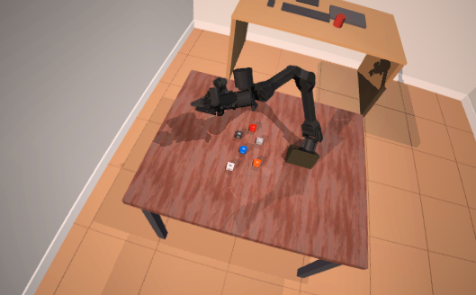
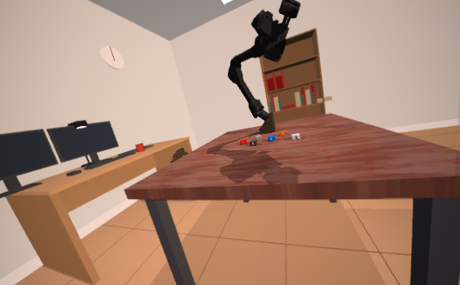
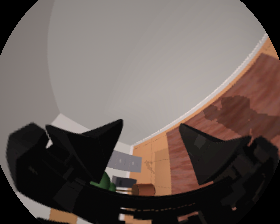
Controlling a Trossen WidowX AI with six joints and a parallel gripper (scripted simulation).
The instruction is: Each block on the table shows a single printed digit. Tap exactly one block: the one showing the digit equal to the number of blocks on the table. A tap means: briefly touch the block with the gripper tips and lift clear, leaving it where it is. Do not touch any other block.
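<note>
My gripper tip is now 39 cm above the white block, 16 cm past it and 5 cm to the left of it. The rest, counted from my gripper tip: orange block (39 cm below, 27 cm behind, 13 cm to the right); black block (39 cm below, 25 cm to the right, 12 cm behind); blue block (39 cm below, 18 cm behind, 17 cm to the right).
</note>
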